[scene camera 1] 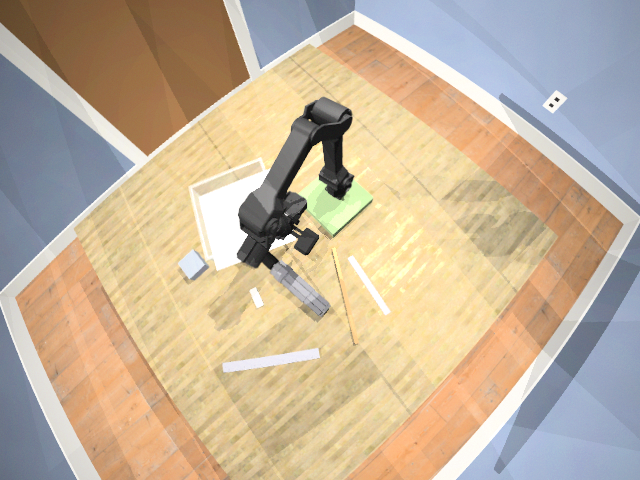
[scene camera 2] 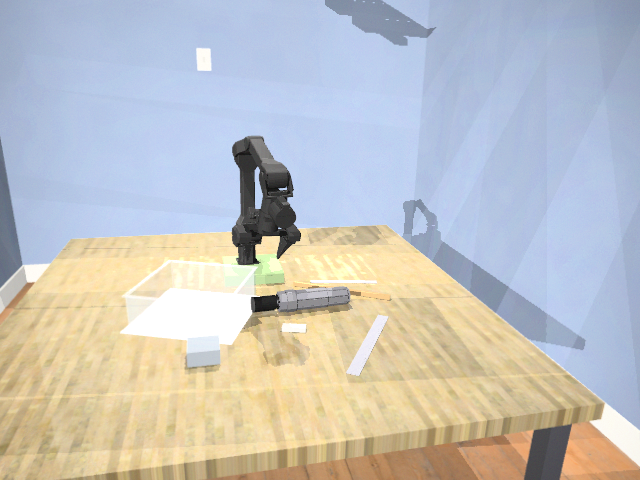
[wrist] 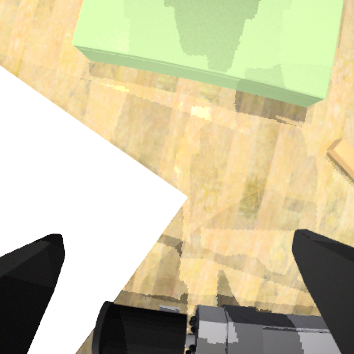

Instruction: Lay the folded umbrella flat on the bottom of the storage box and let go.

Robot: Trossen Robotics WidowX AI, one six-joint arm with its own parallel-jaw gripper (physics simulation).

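Frame: origin at the arm's base, x ahead, y left, z up, level; centimetres.
Seen in the pictures: gripper, fingertip midpoint: [scene camera 2: 262, 259] [wrist: 179, 243]; arm's base, link origin: [scene camera 1: 338, 188] [scene camera 2: 247, 261].
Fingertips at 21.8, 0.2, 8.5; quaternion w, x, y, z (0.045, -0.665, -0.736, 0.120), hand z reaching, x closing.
Note:
Pixels of each thing's top centre, then the offset from my fingertips to it, as dx, dy, dz.
- folded umbrella, top centre: [scene camera 2: 301, 289] [scene camera 1: 290, 279] +10.7, +8.4, -6.0
- storage box, top centre: [scene camera 2: 195, 280] [scene camera 1: 234, 206] +5.3, -19.5, -2.0
- grey-blue block, top centre: [scene camera 2: 203, 343] [scene camera 1: 191, 264] +28.4, -20.5, -8.2
- small white piece, top centre: [scene camera 2: 294, 325] [scene camera 1: 256, 297] +22.0, +2.9, -10.6
- wooden stick, top centre: [scene camera 2: 340, 288] [scene camera 1: 345, 293] +3.4, +23.1, -10.6
- white strip, top centre: [scene camera 1: 368, 284] [scene camera 2: 343, 281] -3.5, +26.9, -11.6
- pale ruler, top centre: [scene camera 2: 369, 341] [scene camera 1: 269, 361] +33.5, +18.8, -11.5
The folded umbrella [scene camera 1: 302, 290] [scene camera 2: 313, 299] [wrist: 265, 327], grey with a black end, lies on the table outside the storage box. Its black end points toward the box and is close to its near corner. The storage box [scene camera 1: 219, 222] [scene camera 2: 188, 312] [wrist: 75, 165] has a white bottom and pale see-through walls; the arm covers part of it in scene camera 1. My gripper [scene camera 1: 279, 248] [wrist: 179, 243] is open and empty, above the table by the box's corner. In the wrist view the umbrella crosses the bottom edge, partly hidden by the right finger.
The arm stands on a green slab [scene camera 1: 334, 222] [scene camera 2: 271, 277] [wrist: 105, 30]. A grey-blue block [scene camera 1: 192, 264] [scene camera 2: 202, 352] and small white piece [scene camera 1: 256, 297] [scene camera 2: 293, 328] lie nearby. A wooden stick [scene camera 1: 344, 297] [wrist: 342, 156], white strip [scene camera 1: 368, 285] and pale ruler [scene camera 1: 271, 360] [scene camera 2: 368, 345] lie beyond.

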